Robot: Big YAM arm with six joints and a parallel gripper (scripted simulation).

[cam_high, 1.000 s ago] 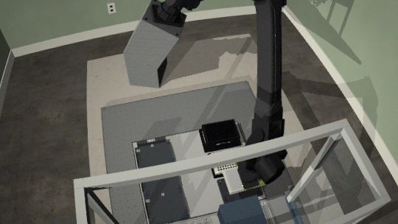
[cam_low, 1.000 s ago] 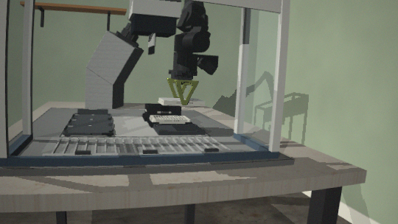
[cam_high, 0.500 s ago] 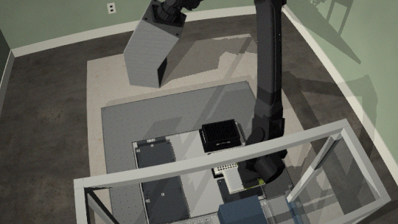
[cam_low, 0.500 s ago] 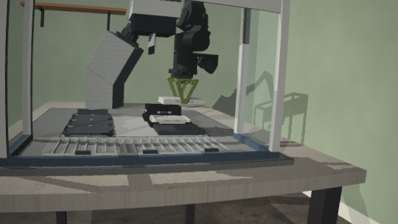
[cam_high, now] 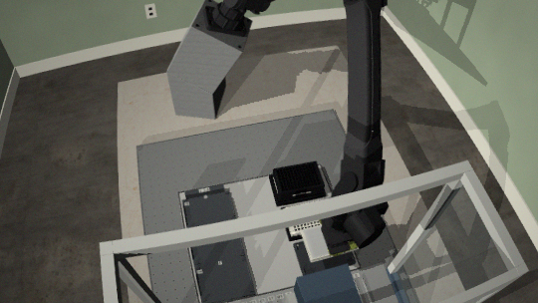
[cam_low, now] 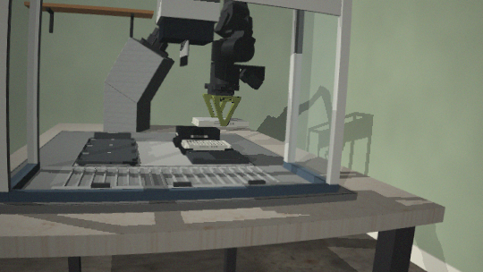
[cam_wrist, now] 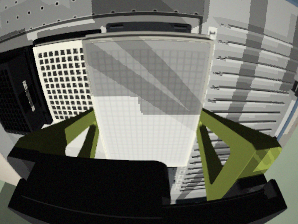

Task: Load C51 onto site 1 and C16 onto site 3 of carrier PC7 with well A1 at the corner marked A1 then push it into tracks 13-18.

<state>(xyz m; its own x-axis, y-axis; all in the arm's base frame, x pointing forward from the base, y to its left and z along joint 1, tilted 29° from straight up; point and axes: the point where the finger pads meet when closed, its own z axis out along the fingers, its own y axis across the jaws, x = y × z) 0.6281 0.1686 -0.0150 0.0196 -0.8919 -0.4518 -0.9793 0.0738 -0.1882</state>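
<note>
Now: the dark carrier PC7 27 cm to the right of my hand, 9 cm behind it and 8 cm below it. The rest, counted from my hand: white frame bar: 37 cm above, 13 cm to the right, 10 cm ahead; white block: right at my hand; nest S1: 22 cm behind, 9 cm below, 2 cm to the right.
</note>
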